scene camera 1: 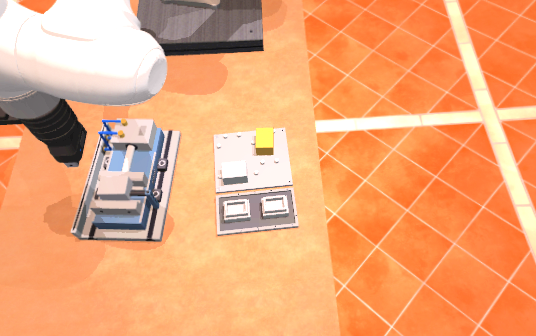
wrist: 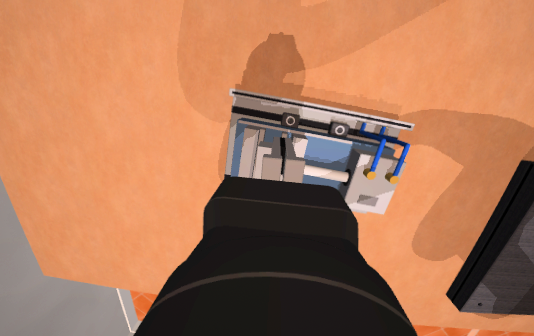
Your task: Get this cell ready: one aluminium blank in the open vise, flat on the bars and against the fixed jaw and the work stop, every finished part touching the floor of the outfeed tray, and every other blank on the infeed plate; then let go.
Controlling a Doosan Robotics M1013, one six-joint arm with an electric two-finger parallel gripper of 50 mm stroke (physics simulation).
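Places are measured from the arm's base along level axes (x ahead, y right, z down), in millimetres.
Where they show: gripper, between the fingertips: point(scene camera 1: 73, 164) point(wrist: 281, 149).
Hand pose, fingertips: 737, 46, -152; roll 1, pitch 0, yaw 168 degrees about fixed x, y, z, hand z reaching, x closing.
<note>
Things, the pixels of their top centre, and the offset from my fingertips, as dx, dy, dz. "spot": a spot on its surface instead.
- vise, centre of its top: point(wrist: 313, 172) point(scene camera 1: 121, 163) -64, -42, +97
- grey block, centre of its top: point(wrist: 271, 169) point(scene camera 1: 112, 184) -2, -51, +80
- work stop, a spot on its surface: point(scene camera 1: 152, 198) spot: +1, -129, +123
- white block, centre of its top: point(scene camera 1: 234, 169) -116, -290, +152
- yellow block, centre of its top: point(scene camera 1: 264, 137) -216, -348, +152
- studded infeed plate, centre of its top: point(scene camera 1: 251, 158) -172, -320, +188
- dark outfeed tray, a spot on its surface: point(scene camera 1: 257, 229) spot: +17, -369, +184
My gripper point(scene camera 1: 72, 164) point(wrist: 281, 149) is shut with nothing visible between its fingertips. In the scene view it hangs left of the vise point(scene camera 1: 120, 220) point(wrist: 327, 150); in the wrist view its tips overlap the vise. A grey block point(scene camera 1: 114, 187), apparently an aluminium blank, sits between the jaws, with the work stop point(scene camera 1: 152, 198) at its right; its seating on the bars is hidden. A white block point(scene camera 1: 234, 171) and a yellow block point(scene camera 1: 264, 141) stand on the studded infeed plate point(scene camera 1: 237, 151). Two pocketed finished parts point(scene camera 1: 236, 210) point(scene camera 1: 274, 206) lie in the dark outfeed tray point(scene camera 1: 257, 229).
Blue hoses point(scene camera 1: 106, 133) point(wrist: 378, 156) with brass fittings rise at the vise's back end. A dark base plate point(scene camera 1: 225, 30) point(wrist: 505, 270) stands behind on the table. The white arm point(scene camera 1: 85, 65) reaches over the upper left. The table's right edge runs beyond the plate and tray.
</note>
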